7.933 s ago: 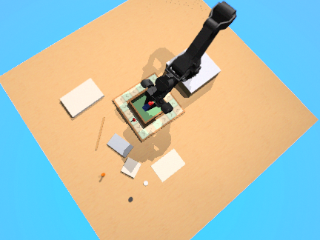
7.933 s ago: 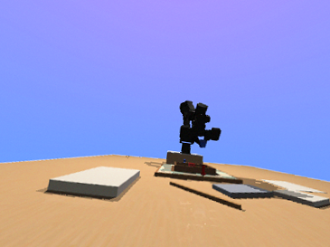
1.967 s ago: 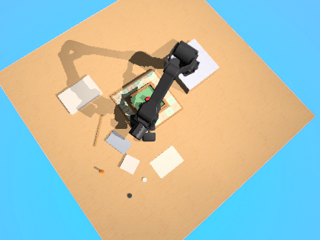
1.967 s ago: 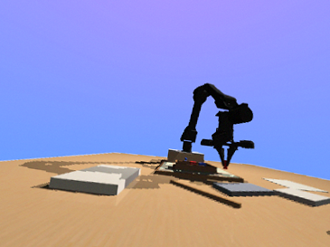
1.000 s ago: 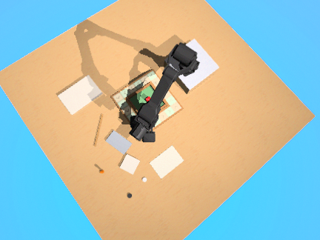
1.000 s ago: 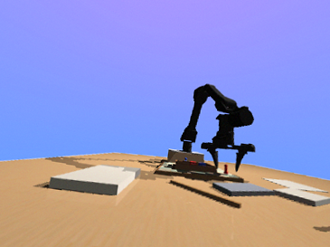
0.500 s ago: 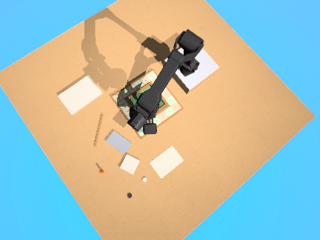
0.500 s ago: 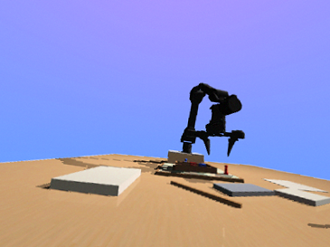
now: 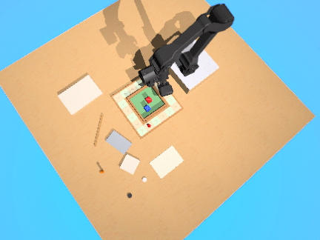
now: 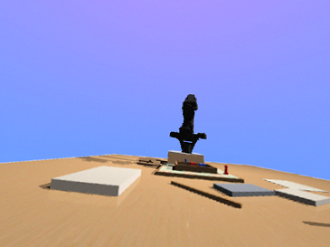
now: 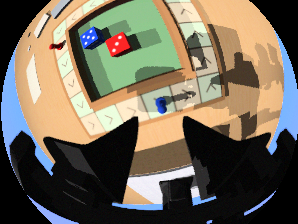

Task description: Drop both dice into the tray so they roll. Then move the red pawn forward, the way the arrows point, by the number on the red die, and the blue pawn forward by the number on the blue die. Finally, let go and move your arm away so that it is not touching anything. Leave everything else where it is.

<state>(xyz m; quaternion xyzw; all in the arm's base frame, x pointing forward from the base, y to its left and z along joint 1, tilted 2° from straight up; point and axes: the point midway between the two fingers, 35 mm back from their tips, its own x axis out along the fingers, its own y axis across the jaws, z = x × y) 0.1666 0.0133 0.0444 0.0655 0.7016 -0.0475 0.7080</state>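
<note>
My gripper tip is 5 cm above the blue pawn and 1 cm past it. Also, from my gripper tip: green tray 10 cm ahead, 7 cm below, 4 cm to the left; red pawn 16 cm to the left, 15 cm ahead, 5 cm below; grey slab 32 cm ahead, 17 cm to the left, 8 cm below.
</note>
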